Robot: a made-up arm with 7 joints. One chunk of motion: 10 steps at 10 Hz.
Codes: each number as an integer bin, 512 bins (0 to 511) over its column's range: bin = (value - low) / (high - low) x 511, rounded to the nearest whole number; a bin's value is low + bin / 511 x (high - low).
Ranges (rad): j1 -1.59..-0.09 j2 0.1..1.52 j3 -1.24..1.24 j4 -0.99..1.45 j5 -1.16..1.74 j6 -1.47..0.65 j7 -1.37..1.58
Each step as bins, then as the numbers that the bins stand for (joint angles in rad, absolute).
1 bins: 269 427 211 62 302 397 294
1 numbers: -0.8004 1.2866 -0.2160 -0.6940 0.5539 0.1770 0.3273
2 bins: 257 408 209 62 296 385 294
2 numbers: -0.8356 1.2338 -0.2257 -0.6940 0.5198 0.1273 0.3273
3 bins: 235 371 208 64 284 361 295
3 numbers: -0.9002 1.1310 -0.2305 -0.6844 0.4517 0.0277 0.3330
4 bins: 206 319 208 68 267 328 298
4 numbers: -0.9853 0.9865 -0.2305 -0.6653 0.3553 -0.1092 0.3504
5 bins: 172 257 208 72 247 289 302
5 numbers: -1.0851 0.8142 -0.2305 -0.6462 0.2418 -0.2710 0.3734
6 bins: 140 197 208 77 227 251 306
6 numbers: -1.1790 0.6474 -0.2305 -0.6223 0.1283 -0.4287 0.3965
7 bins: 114 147 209 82 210 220 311
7 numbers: -1.2554 0.5085 -0.2257 -0.5985 0.0318 -0.5573 0.4254
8 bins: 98 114 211 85 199 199 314
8 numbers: -1.3023 0.4168 -0.2160 -0.5841 -0.0306 -0.6444 0.4427
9 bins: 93 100 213 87 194 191 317
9 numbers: -1.3170 0.3779 -0.2063 -0.5746 -0.0590 -0.6776 0.4600
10 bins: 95 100 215 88 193 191 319
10 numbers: -1.3111 0.3779 -0.1966 -0.5698 -0.0647 -0.6776 0.4716
